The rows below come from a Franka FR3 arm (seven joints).
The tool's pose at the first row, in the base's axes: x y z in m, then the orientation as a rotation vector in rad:
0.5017, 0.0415, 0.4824, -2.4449, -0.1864, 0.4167
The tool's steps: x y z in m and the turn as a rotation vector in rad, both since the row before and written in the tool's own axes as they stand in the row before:
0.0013, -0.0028, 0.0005, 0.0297, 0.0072, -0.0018
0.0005, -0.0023, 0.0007, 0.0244, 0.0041, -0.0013
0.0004, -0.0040, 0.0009, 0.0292, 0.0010, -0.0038
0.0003, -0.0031, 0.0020, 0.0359, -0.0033, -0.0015
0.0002, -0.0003, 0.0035, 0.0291, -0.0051, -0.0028
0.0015, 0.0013, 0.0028, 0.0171, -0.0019, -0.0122
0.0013, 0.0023, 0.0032, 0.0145, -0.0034, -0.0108
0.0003, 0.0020, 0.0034, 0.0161, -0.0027, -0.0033
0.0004, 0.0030, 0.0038, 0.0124, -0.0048, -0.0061
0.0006, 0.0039, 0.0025, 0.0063, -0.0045, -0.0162
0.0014, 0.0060, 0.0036, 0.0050, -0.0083, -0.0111
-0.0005, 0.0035, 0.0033, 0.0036, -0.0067, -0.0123
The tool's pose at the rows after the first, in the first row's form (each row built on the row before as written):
0.5027, 0.0443, 0.4834, -2.4166, -0.1781, 0.4070
0.5029, 0.0466, 0.4842, -2.3931, -0.1719, 0.4014
0.5029, 0.0503, 0.4861, -2.3639, -0.1690, 0.3983
0.5025, 0.0539, 0.4868, -2.3278, -0.1638, 0.4013
0.5015, 0.0565, 0.4846, -2.2979, -0.1626, 0.4057
0.5020, 0.0579, 0.4815, -2.2787, -0.1734, 0.4016
0.5021, 0.0589, 0.4775, -2.2620, -0.1839, 0.3999
0.5012, 0.0601, 0.4738, -2.2452, -0.1852, 0.4014
0.5003, 0.0610, 0.4691, -2.2312, -0.1915, 0.4037
0.5000, 0.0605, 0.4645, -2.2213, -0.2103, 0.4001
0.5001, 0.0597, 0.4574, -2.2130, -0.2257, 0.4034
0.4985, 0.0598, 0.4528, -2.2060, -0.2419, 0.4042

